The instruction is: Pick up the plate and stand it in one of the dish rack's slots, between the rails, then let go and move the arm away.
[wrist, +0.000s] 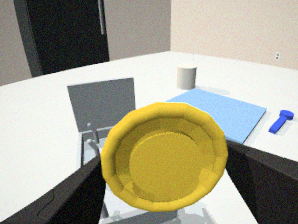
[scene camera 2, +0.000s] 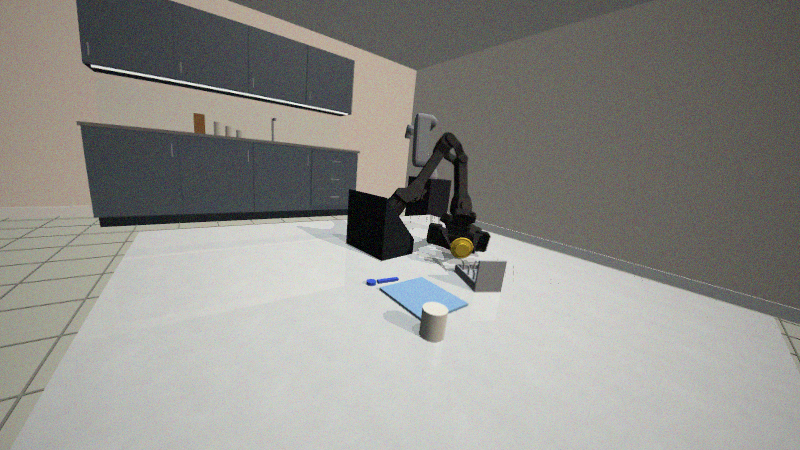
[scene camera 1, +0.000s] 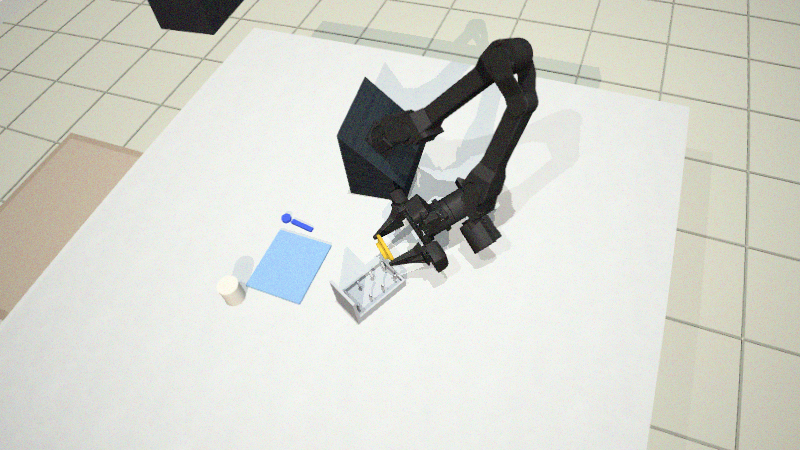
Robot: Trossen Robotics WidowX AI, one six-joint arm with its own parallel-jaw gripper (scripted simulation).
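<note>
A yellow plate (wrist: 166,155) is held by my gripper (scene camera 1: 381,251), (wrist: 163,155), (scene camera 2: 461,250). There is also a grey dish rack (scene camera 1: 367,293) and (scene camera 2: 488,275), and I can see a light blue mat (scene camera 1: 286,271), (wrist: 237,119), (scene camera 2: 411,295). A cream cup (scene camera 2: 434,316) is here too.
</note>
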